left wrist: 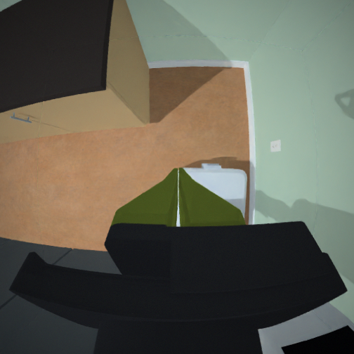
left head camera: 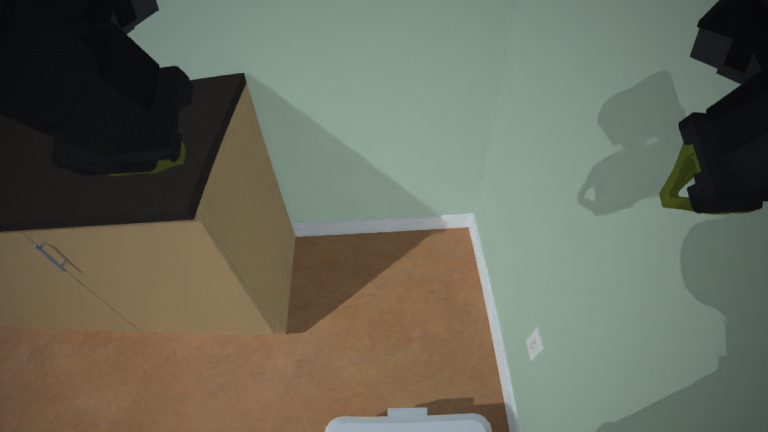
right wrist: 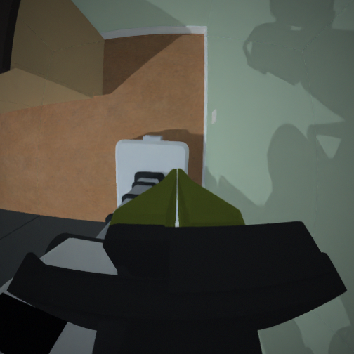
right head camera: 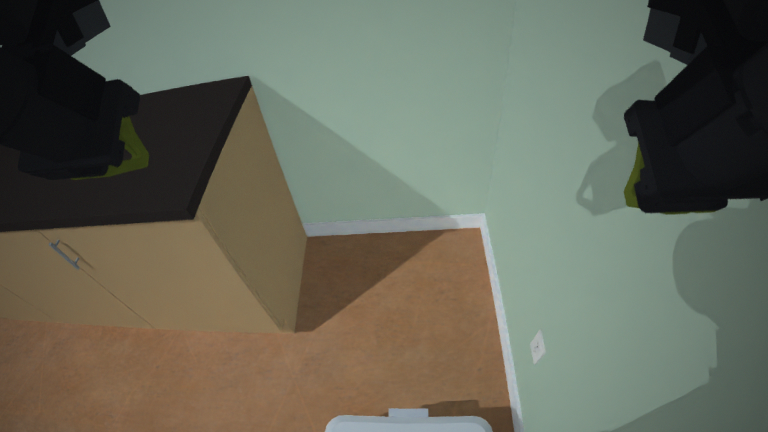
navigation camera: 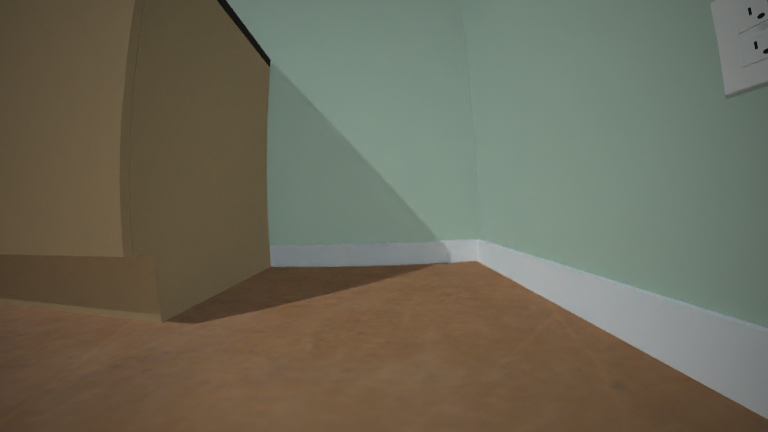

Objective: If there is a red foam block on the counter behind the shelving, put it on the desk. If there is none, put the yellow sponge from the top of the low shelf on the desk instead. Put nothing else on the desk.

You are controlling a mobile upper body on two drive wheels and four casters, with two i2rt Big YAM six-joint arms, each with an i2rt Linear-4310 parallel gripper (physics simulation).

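Frame: origin at the left arm's base, x down, y ahead, z right, level; millimetres.
Where they show: left gripper, fingertip midpoint: (left head camera: 182,156) (right head camera: 146,160); right gripper, fingertip midpoint: (left head camera: 662,200) (right head camera: 628,198).
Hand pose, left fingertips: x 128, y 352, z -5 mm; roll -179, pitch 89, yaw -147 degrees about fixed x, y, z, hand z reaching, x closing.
After its pixels a point has its place.
The counter (left head camera: 209,118) {x 500, y 960, z -326 mm} (right head camera: 187,134) {x 500, y 907, z -392 mm} (left wrist: 50,50) has a dark top over tan cabinet doors and stands at the left; part of its top is hidden behind my left arm in the head views. No red foam block, yellow sponge, shelving or desk shows in these views. My left gripper (left head camera: 183,154) {x 128, y 352, z -5 mm} (right head camera: 146,159) {x 128, y 352, z -5 mm} (left wrist: 177,174) is shut and empty; in the head views it appears in front of the counter top. My right gripper (left head camera: 663,199) {x 154, y 310, z 440 mm} (right head camera: 629,198) {x 154, y 310, z 440 mm} (right wrist: 176,175) is shut and empty, in front of the green wall at the right.
The counter's tan end panel (navigation camera: 198,161) {x 1043, y 837, z -276 mm} stands left of a room corner. A green wall (left head camera: 590,268) {x 586, y 495, z 615 mm} (navigation camera: 590,134) {x 1055, y 710, z 606 mm} with a white baseboard (navigation camera: 617,306) {x 1358, y 643, z 596 mm} and an outlet (left head camera: 534,343) {x 996, y 483, z 610 mm} runs along the right. The robot's light base (left head camera: 408,424) {x 1150, y 292, z 226 mm} (right wrist: 150,155) is close to that wall.
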